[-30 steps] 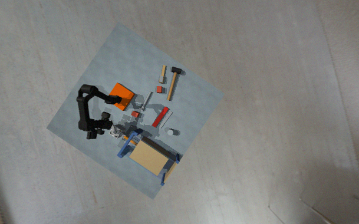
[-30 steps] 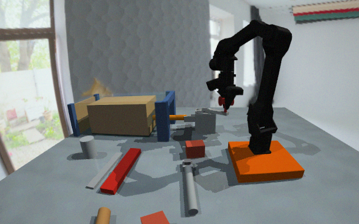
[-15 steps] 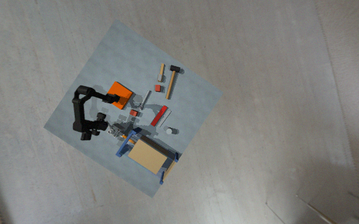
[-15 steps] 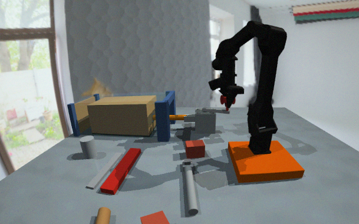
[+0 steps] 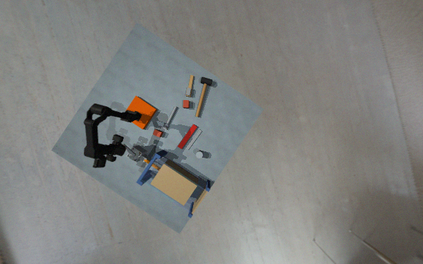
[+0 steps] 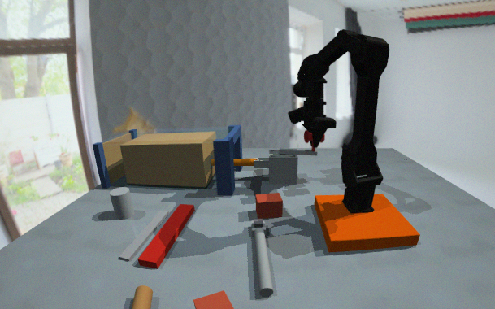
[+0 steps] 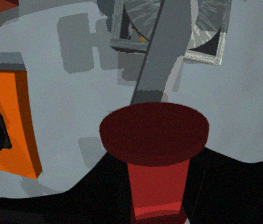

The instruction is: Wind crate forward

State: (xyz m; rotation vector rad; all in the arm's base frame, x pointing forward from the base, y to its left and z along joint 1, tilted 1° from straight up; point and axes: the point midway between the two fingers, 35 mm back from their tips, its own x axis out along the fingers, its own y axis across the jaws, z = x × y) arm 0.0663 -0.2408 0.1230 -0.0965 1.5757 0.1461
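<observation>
My gripper tip is 4 cm short of the grey crank handle, 1 cm to the left of it and 1 cm above it. Round my gripper tip: grey winch: 8 cm ahead, 3 cm to the right, 8 cm below; red knob: 2 cm above; frame: 26 cm ahead, 3 cm to the right, 1 cm below.
</observation>
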